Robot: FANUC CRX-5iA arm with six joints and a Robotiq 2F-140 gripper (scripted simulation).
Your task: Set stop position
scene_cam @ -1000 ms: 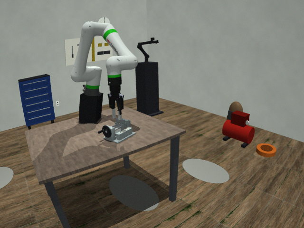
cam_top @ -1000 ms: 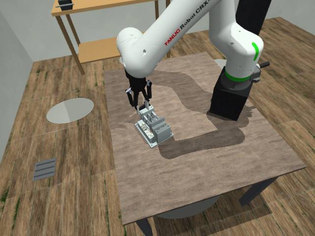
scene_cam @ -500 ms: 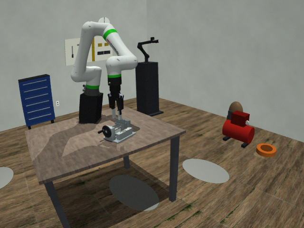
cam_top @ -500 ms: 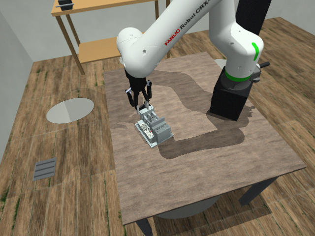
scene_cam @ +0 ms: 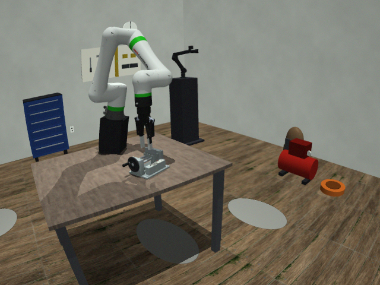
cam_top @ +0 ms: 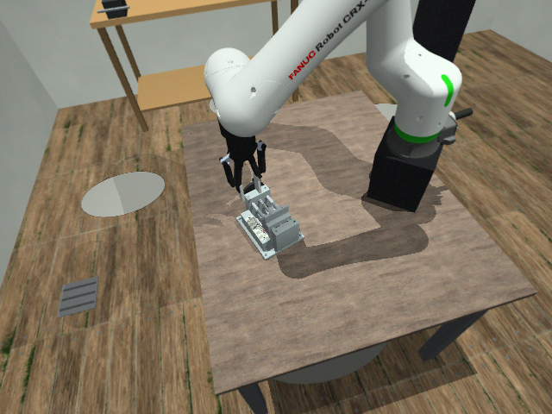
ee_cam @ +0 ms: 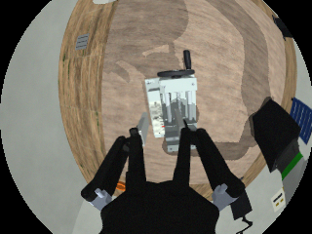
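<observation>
Now: the black handwheel 11 cm to the right of my hand, 11 cm below it and 4 cm behind it.
</observation>
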